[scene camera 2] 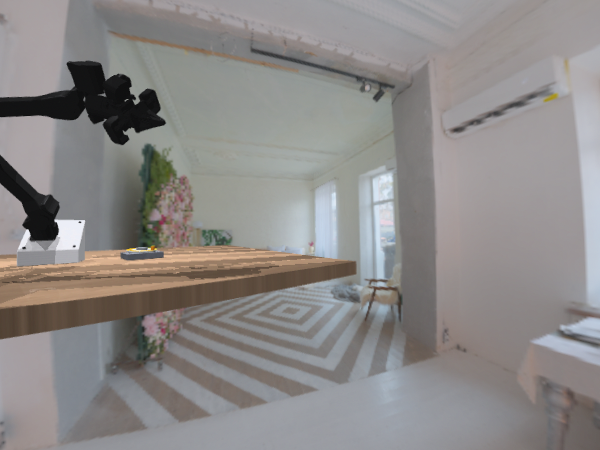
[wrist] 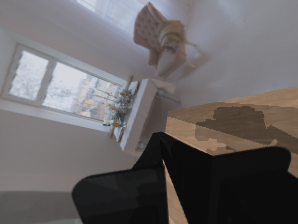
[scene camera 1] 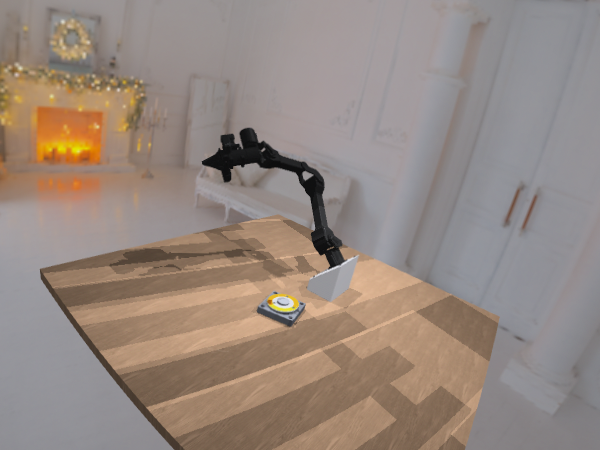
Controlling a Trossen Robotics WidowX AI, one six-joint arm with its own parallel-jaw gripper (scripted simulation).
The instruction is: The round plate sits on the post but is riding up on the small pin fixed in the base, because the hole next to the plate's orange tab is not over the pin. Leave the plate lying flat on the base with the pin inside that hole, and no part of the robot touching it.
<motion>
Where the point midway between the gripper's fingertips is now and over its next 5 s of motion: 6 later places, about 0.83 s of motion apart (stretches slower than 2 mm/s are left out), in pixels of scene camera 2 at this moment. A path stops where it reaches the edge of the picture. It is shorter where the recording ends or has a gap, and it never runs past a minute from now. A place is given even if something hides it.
The gripper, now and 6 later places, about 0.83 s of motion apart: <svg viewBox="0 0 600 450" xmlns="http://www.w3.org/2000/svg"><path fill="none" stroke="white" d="M164 122L162 228L150 247L155 247L156 246L152 245L145 245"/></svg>
</motion>
